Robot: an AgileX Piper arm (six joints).
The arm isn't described. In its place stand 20 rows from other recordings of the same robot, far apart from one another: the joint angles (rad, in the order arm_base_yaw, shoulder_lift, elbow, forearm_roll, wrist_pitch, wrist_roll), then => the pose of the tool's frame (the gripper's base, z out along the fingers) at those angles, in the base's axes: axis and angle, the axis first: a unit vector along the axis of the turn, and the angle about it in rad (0 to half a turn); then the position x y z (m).
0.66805 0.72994 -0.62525 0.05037 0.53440 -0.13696 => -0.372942 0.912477 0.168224 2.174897 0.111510 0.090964 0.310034
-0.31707 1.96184 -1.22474 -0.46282 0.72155 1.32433 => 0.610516 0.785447 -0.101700 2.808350 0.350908 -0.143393 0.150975
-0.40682 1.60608 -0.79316 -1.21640 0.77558 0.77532 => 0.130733 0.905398 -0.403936 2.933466 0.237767 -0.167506 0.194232
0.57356 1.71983 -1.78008 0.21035 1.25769 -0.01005 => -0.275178 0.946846 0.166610 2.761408 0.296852 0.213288 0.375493
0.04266 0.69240 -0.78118 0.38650 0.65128 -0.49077 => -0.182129 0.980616 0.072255 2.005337 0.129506 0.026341 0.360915
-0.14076 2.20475 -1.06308 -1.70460 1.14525 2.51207 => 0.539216 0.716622 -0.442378 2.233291 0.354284 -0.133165 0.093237
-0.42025 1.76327 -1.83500 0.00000 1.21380 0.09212 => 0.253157 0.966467 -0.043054 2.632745 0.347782 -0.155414 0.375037
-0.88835 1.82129 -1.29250 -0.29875 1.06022 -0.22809 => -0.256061 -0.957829 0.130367 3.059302 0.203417 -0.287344 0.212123
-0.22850 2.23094 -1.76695 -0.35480 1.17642 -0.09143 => -0.001190 -0.986653 0.162831 3.106593 0.430188 -0.130011 0.164452
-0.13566 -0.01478 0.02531 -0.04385 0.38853 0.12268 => 0.114630 0.993019 -0.027800 1.883333 0.051314 -0.008529 0.170677
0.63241 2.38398 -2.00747 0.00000 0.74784 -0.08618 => -0.350663 0.933611 0.073530 2.628178 0.423134 0.310078 0.160197
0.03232 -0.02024 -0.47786 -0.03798 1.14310 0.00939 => -0.009755 0.999902 -0.010078 2.128131 -0.008980 -0.003436 0.264627
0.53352 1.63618 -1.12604 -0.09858 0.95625 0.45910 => -0.061734 0.998061 0.007913 2.932432 0.272483 0.152445 0.230399
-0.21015 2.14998 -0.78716 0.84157 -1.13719 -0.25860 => 0.424327 0.831135 -0.359389 1.990981 0.324205 -0.132116 0.084126
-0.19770 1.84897 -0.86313 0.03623 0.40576 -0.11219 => 0.058404 0.998228 -0.011407 2.875551 0.306171 -0.060004 0.113649
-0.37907 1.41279 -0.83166 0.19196 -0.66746 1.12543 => 0.711064 0.566845 0.416024 1.583400 0.287773 -0.126198 0.323241
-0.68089 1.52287 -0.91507 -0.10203 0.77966 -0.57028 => 0.023737 0.993421 -0.112036 2.970360 0.211903 -0.180056 0.213876
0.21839 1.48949 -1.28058 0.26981 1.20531 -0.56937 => -0.351038 0.930045 0.108577 2.857798 0.277672 0.084829 0.313727
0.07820 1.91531 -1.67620 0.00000 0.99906 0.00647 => -0.035856 0.999316 0.009017 2.722144 0.418723 0.032811 0.276455
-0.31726 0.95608 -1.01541 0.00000 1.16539 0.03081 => 0.173017 0.984090 -0.040389 2.595450 0.153199 -0.050303 0.356849
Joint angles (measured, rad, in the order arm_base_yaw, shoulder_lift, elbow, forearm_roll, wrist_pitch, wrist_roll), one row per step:
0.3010, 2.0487, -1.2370, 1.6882, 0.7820, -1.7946
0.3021, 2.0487, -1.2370, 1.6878, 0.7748, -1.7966
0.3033, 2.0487, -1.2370, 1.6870, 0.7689, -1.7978
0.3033, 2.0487, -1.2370, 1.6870, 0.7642, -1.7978
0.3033, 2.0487, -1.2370, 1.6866, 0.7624, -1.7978
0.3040, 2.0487, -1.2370, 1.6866, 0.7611, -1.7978
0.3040, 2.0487, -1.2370, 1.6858, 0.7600, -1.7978
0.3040, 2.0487, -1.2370, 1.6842, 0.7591, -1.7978
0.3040, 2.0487, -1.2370, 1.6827, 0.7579, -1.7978
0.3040, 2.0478, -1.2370, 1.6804, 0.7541, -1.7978
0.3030, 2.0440, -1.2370, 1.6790, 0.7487, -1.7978
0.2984, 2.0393, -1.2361, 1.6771, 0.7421, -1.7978
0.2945, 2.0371, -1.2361, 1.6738, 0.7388, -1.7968
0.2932, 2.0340, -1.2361, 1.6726, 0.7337, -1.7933
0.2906, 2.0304, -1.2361, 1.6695, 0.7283, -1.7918
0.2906, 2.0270, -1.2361, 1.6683, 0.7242, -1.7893
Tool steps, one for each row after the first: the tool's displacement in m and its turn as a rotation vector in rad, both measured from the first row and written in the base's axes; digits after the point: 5 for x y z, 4 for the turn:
0.00021, 0.00007, -0.00036, -0.0058, -0.0024, -0.0032
0.00031, 0.00023, -0.00068, -0.0107, -0.0041, -0.0053
0.00059, 0.00000, -0.00091, -0.0138, -0.0045, -0.0088
0.00068, -0.00009, -0.00101, -0.0153, -0.0047, -0.0099
0.00063, 0.00011, -0.00107, -0.0161, -0.0048, -0.0102
0.00066, 0.00005, -0.00116, -0.0174, -0.0051, -0.0104
0.00065, 0.00000, -0.00128, -0.0192, -0.0055, -0.0101
0.00066, -0.00007, -0.00141, -0.0210, -0.0060, -0.0100
0.00075, -0.00029, -0.00131, -0.0249, -0.0077, -0.0113
0.00104, -0.00100, -0.00003, -0.0283, -0.0121, -0.0154
0.00182, -0.00323, 0.00132, -0.0329, -0.0167, -0.0237
0.00249, -0.00495, 0.00195, -0.0365, -0.0190, -0.0284
0.00284, -0.00576, 0.00296, -0.0384, -0.0197, -0.0343
0.00333, -0.00712, 0.00409, -0.0426, -0.0231, -0.0396
0.00336, -0.00739, 0.00529, -0.0441, -0.0249, -0.0430

